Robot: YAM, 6 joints.
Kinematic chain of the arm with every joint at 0, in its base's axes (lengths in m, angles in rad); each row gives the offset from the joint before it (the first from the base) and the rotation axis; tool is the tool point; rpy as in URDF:
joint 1: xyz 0 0 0.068 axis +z
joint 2: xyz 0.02 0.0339 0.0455 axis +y
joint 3: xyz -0.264 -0.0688 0 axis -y
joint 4: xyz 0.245 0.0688 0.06 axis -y
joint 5: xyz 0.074 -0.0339 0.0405 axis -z
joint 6: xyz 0.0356 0 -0.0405 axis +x
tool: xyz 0 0 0 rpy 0 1.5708 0
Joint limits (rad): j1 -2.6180..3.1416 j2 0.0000..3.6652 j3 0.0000..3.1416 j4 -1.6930..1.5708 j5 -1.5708..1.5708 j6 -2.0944..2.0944
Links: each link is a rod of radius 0.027 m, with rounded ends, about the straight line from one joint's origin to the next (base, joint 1, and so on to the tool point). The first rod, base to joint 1, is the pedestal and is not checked.
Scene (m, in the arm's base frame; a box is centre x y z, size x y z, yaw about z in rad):
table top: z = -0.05
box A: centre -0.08 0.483 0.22 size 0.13 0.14 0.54 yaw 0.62
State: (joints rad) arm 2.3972 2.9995 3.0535 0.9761 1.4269 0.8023
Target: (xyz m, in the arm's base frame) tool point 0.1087 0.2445 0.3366
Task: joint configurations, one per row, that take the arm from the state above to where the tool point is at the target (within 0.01 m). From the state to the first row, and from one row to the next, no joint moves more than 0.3 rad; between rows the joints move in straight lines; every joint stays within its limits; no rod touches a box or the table.
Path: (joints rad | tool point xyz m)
1: 2.4843 2.8070 2.7894 0.8941 1.4509 0.8255 | -0.4260 0.3735 0.3160
2: 2.5714 2.6144 2.5253 0.8120 1.4749 0.8487 | -0.4485 0.3297 0.3355
3: 2.6585 2.4219 2.2612 0.7300 1.4988 0.8719 | -0.4568 0.2797 0.3488
4: 2.7456 2.2294 1.9971 0.6479 1.5228 0.8951 | -0.4504 0.2269 0.3548
5: 2.8326 2.0368 1.7330 0.5659 1.5468 0.9183 | -0.4299 0.1746 0.3527
6: 2.9197 1.8443 1.4689 0.4839 1.5708 0.9415 | -0.3968 0.1260 0.3417
7: 2.6474 1.7701 1.3580 0.6288 1.5708 0.9183 | -0.3291 0.2178 0.3450
8: 2.3751 1.6960 1.2471 0.7736 1.5708 0.8951 | -0.2417 0.2822 0.3468
9: 2.1028 1.6218 1.1362 0.9185 1.5708 0.8719 | -0.1445 0.3156 0.3469
10: 1.8305 1.5477 1.0253 1.0634 1.5708 0.8487 | -0.0477 0.3180 0.3453
11: 1.5582 1.4736 0.9144 1.2083 1.5708 0.8255 | 0.0393 0.2924 0.3419
12: 1.2859 1.3994 0.8034 1.3532 1.5708 0.8023 | 0.1087 0.2445 0.3366

